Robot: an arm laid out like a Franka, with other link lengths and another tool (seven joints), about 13 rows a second.
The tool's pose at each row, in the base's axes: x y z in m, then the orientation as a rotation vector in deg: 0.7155, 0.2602, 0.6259, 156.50, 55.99, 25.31; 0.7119, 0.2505, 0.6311, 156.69, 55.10, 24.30; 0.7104, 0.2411, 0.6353, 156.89, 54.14, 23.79; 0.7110, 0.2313, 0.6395, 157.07, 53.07, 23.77; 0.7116, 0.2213, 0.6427, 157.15, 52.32, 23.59; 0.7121, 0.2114, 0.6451, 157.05, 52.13, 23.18; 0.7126, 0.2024, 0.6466, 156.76, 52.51, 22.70; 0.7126, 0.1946, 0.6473, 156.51, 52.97, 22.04; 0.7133, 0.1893, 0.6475, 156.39, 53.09, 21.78; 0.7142, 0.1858, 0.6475, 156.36, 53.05, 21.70; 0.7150, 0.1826, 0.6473, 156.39, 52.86, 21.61; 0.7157, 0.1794, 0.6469, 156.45, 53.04, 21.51
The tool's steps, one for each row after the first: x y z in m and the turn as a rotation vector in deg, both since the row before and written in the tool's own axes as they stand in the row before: -0.0078, 0.0068, -0.0052, -0.08, -0.80, 0.49; -0.0063, 0.0075, -0.0035, -0.14, -0.47, 0.59; -0.0049, 0.0091, -0.0027, -0.24, -0.16, 0.69; -0.0051, 0.0090, -0.0017, -0.19, -0.23, 0.46; -0.0052, 0.0087, -0.0009, -0.12, -0.33, 0.04; -0.0048, 0.0078, -0.0001, -0.08, -0.31, -0.37; -0.0047, 0.0063, 0.0003, 0.01, -0.41, -0.42; -0.0027, 0.0046, 0.0007, -0.04, -0.18, -0.14; -0.0015, 0.0032, 0.0008, -0.03, -0.07, 0.01; -0.0014, 0.0029, 0.0009, -0.03, -0.09, 0.12; -0.0015, 0.0027, 0.0010, 0.13, -0.03, -0.10
